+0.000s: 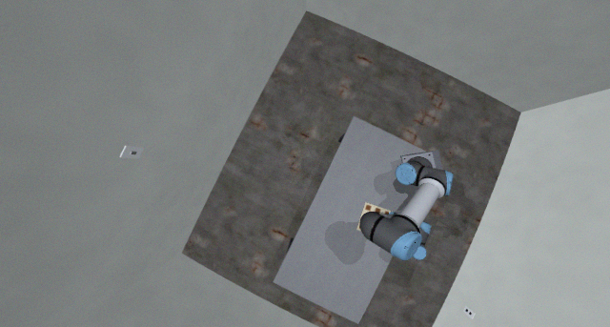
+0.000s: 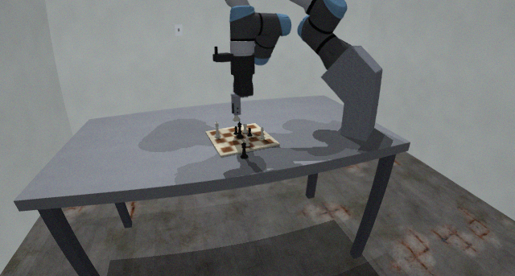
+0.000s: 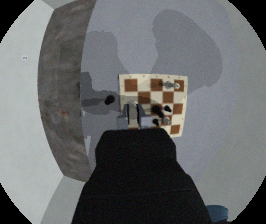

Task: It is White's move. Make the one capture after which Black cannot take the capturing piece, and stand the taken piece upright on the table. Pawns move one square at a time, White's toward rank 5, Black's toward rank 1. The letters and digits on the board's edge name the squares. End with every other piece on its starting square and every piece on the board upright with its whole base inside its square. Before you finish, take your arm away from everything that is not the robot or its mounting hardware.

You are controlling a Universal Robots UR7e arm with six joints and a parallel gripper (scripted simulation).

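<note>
The small chessboard is 14 cm below my hand, 8 cm to the right of it and 3 cm behind it.
</note>
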